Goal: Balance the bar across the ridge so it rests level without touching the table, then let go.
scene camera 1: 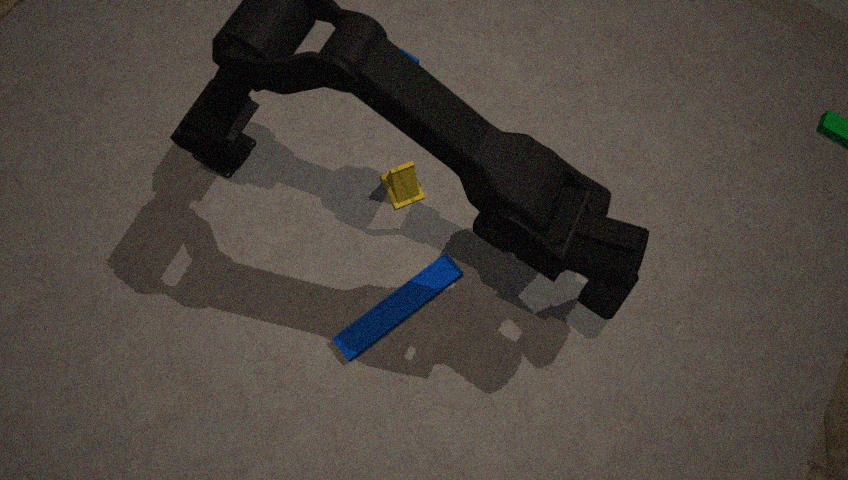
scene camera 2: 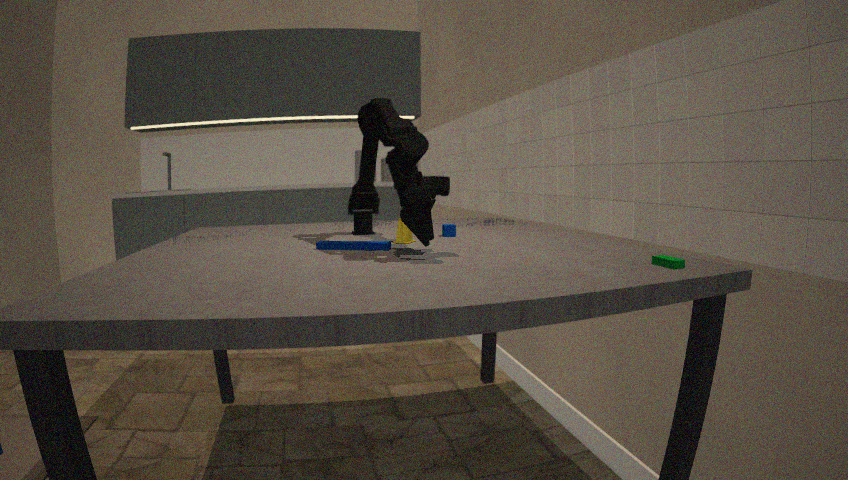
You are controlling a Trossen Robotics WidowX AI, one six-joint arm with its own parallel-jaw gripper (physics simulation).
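Pixels of known places: gripper, fingertip midpoint: [scene camera 1: 563, 266] [scene camera 2: 429, 243]; arm's base at its link origin: [scene camera 1: 224, 149] [scene camera 2: 363, 233].
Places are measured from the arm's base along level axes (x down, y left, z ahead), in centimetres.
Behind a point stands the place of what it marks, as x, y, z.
The long blue bar [scene camera 1: 397, 307] @(-1.6, -6.5, 31.8) [scene camera 2: 353, 245] @(-1.1, -6.2, 33.5) lies flat on the table, apart from the ridge. The small yellow ridge [scene camera 1: 404, 184] @(-3.3, 7.1, 24.4) [scene camera 2: 404, 232] @(-2.7, 7.6, 25.0) stands upright on the table, beyond the bar's right end in scene camera 1 and partly behind the gripper in scene camera 2. My gripper [scene camera 1: 581, 291] [scene camera 2: 426, 242] @(-2.8, 8.3, 46.7) is open and empty. It points down, low over the table, to the right of the bar and the ridge in both views. Its fingers are dark and partly hidden by the gripper's own body, and the bar is not between them.
A blue cube [scene camera 1: 409, 56] @(-3.3, 24.0, 14.7) [scene camera 2: 449, 230] @(-1.8, 22.4, 16.0) stands behind the ridge, mostly hidden by the arm in scene camera 1. A green block [scene camera 1: 834, 126] @(-1.6, 49.3, 72.4) [scene camera 2: 667, 261] @(-1.2, 48.3, 75.4) lies far right, near the edge of the table [scene camera 2: 380, 330] @(2.3, -8.1, 85.0). My arm stretches over the table above the ridge.
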